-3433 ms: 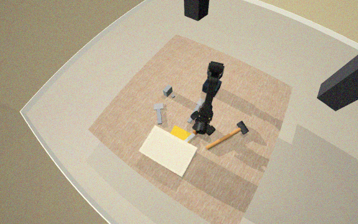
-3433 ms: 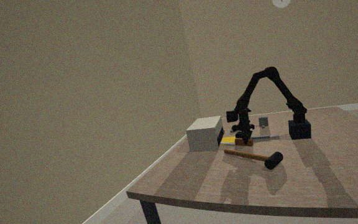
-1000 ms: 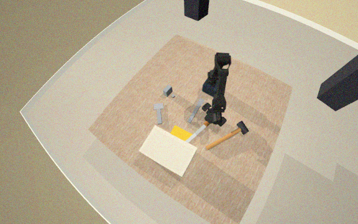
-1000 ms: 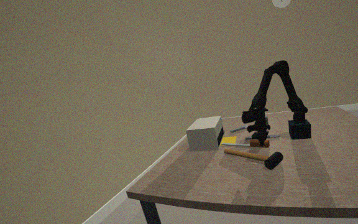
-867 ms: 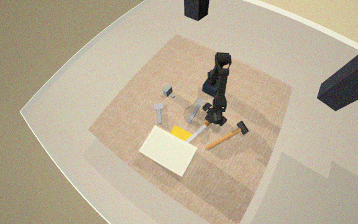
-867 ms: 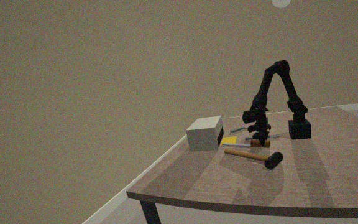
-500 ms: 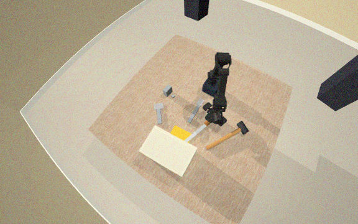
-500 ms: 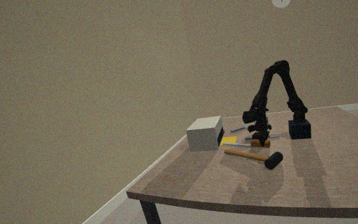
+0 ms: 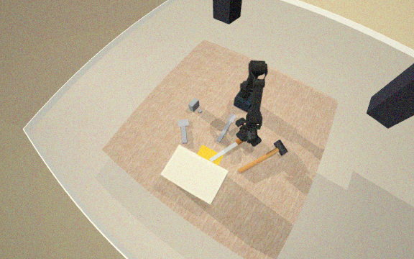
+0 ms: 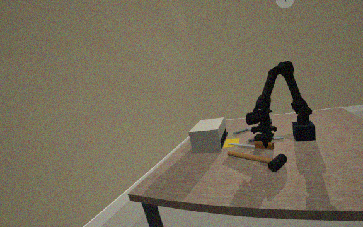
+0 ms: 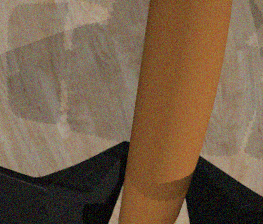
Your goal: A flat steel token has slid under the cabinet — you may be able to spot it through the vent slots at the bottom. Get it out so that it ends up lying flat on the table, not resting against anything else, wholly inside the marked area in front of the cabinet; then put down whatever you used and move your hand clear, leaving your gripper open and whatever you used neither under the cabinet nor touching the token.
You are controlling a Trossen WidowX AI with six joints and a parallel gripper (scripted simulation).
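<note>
Now: the grey flat tool 14 cm to the right of my gripper tip. From my gripper tip the other things lie so: tiny cube: 4 cm ahead, 36 cm to the right; grey t-shaped tool: 21 cm ahead, 35 cm to the right; grey block: 4 cm ahead, 41 cm to the right, 3 cm above.
</note>
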